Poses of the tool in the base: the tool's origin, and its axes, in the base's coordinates. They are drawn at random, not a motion.
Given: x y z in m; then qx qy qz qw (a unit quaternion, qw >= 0).
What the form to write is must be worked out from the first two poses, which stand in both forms.
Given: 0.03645, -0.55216, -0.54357, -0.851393, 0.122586, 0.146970, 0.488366
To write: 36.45, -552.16, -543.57, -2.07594, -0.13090, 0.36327
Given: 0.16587, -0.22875, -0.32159, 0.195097, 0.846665, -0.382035, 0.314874
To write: 165.87, -228.75, -321.59, 2.15576, 0.39425, -2.47490
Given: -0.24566, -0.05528, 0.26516, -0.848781, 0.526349, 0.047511, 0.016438
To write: -245.66, -55.28, 265.16, -3.06344, -0.06339, 1.11265
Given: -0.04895, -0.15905, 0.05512, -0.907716, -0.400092, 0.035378, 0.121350
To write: -48.95, -159.05, 55.12, -2.94580, -0.16204, -0.81435
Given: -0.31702, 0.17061, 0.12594, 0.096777, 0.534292, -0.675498, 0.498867
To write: -317.02, 170.61, 125.94, 1.10603, 0.41407, -2.12724
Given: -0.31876, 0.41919, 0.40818, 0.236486, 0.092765, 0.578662, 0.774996
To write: -318.76, 419.19, 408.18, 0.28925, 0.43067, 1.21904
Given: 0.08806, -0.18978, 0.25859, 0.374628, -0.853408, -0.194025, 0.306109
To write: 88.06, -189.78, 258.59, -3.00437, -0.73131, 2.36690
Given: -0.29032, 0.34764, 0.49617, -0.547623, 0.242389, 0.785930, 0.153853
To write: -290.32, 347.64, 496.17, -1.09563, -0.90464, 2.17855
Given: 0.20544, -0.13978, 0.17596, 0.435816, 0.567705, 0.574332, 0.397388
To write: 205.44, -139.78, 175.96, -1.65060, 1.25907, -3.01618
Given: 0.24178, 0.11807, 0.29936, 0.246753, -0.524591, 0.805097, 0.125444
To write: 241.78, 118.07, 299.36, 1.22382, 0.26894, 2.64315
